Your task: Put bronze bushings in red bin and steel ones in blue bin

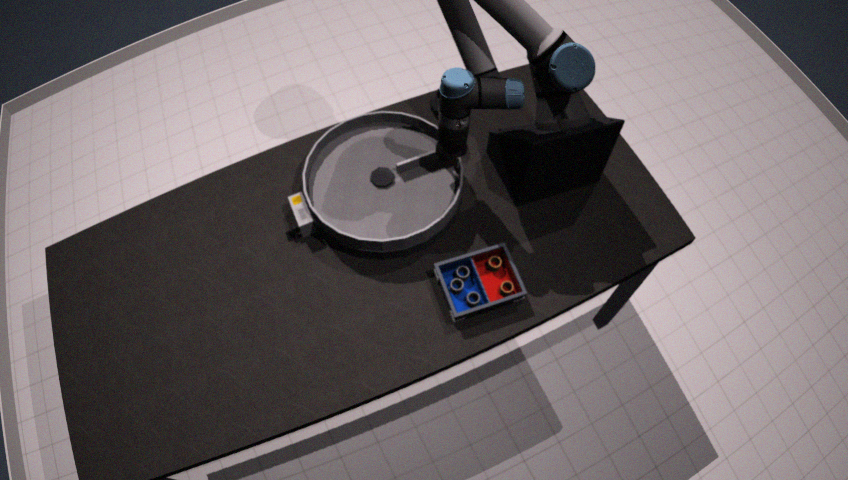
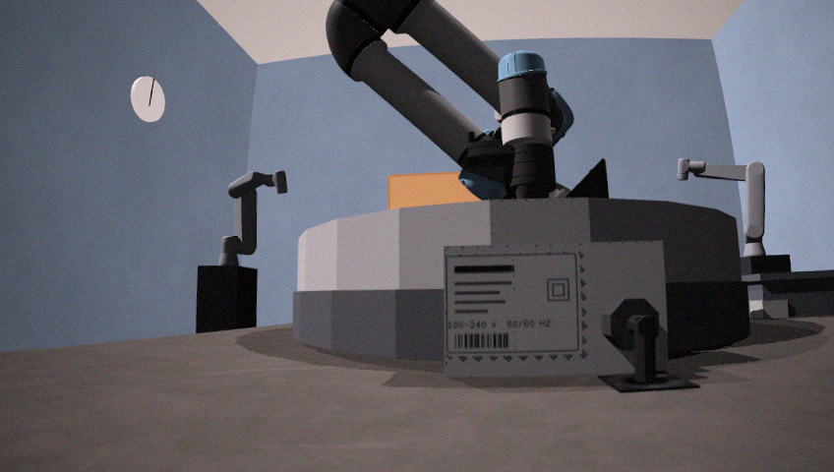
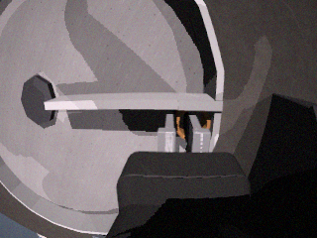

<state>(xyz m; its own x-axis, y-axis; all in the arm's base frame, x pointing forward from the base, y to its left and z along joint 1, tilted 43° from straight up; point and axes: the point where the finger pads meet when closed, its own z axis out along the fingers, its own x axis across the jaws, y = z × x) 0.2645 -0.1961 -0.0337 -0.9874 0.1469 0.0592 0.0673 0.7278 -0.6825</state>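
Right now my hand is 340 mm to the right of the red bin, 100 mm short of it and 50 mm above it. Also, from my hand: grey turntable 170 mm ahead, 30 mm to the right, 20 mm below.
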